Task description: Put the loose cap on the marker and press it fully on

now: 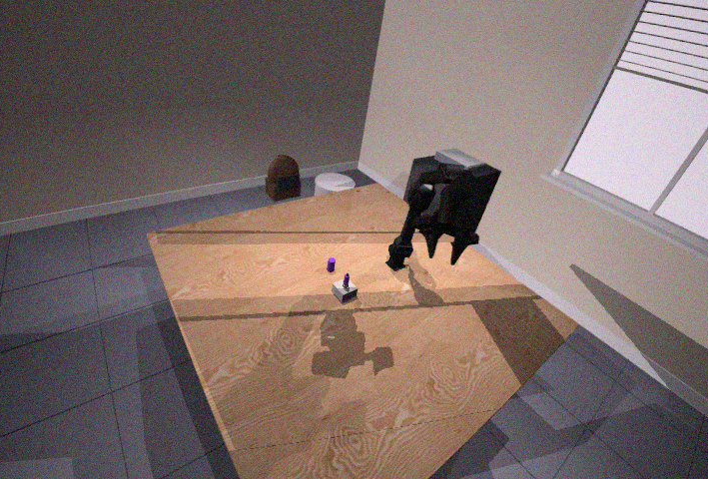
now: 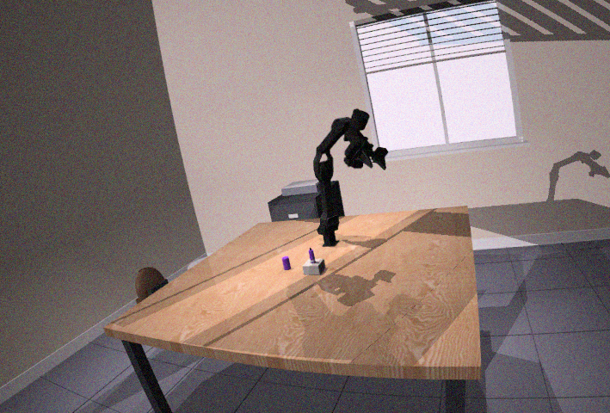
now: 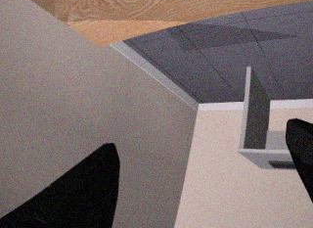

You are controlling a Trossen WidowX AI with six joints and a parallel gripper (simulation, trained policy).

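Right now my gripper tip is 44 cm to the left of the purple cap, 34 cm above it and 2 cm short of it. From my gripper tip the other things lie so: grey holder block 35 cm below, 30 cm to the right, 4 cm ahead.
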